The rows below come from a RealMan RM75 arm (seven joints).
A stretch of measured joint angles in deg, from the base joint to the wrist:
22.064 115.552 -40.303 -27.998 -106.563 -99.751 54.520
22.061 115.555 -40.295 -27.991 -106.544 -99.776 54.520
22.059 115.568 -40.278 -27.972 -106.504 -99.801 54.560
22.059 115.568 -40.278 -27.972 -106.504 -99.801 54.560
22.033 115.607 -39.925 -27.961 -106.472 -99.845 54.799
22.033 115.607 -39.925 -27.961 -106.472 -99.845 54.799
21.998 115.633 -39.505 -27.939 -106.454 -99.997 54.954
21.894 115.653 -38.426 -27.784 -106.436 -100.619 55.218
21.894 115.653 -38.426 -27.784 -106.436 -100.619 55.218
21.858 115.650 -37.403 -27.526 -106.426 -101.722 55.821
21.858 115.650 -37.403 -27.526 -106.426 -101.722 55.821
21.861 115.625 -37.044 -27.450 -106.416 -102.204 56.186
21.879 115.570 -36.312 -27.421 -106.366 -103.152 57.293
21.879 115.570 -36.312 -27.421 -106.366 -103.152 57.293
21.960 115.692 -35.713 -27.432 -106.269 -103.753 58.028
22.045 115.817 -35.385 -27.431 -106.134 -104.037 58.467
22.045 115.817 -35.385 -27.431 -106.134 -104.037 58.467
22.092 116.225 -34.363 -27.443 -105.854 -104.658 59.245
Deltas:
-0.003 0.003 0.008 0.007 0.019 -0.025 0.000
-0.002 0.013 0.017 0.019 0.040 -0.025 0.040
0.000 0.000 0.000 0.000 0.000 0.000 0.000
-0.026 0.039 0.353 0.011 0.032 -0.044 0.239
0.000 0.000 0.000 0.000 0.000 0.000 0.000
-0.035 0.026 0.420 0.022 0.018 -0.152 0.155
-0.104 0.020 1.079 0.155 0.018 -0.622 0.264
0.000 0.000 0.000 0.000 0.000 0.000 0.000
-0.036 -0.003 1.023 0.258 0.010 -1.103 0.603
0.000 0.000 0.000 0.000 0.000 0.000 0.000
0.003 -0.025 0.359 0.076 0.010 -0.482 0.365
0.018 -0.055 0.732 0.029 0.050 -0.948 1.107
0.000 0.000 0.000 0.000 0.000 0.000 0.000
0.081 0.122 0.599 -0.011 0.097 -0.601 0.735
0.085 0.125 0.328 0.001 0.135 -0.284 0.439
0.000 0.000 0.000 0.000 0.000 0.000 0.000
0.047 0.408 1.022 -0.012 0.280 -0.621 0.778

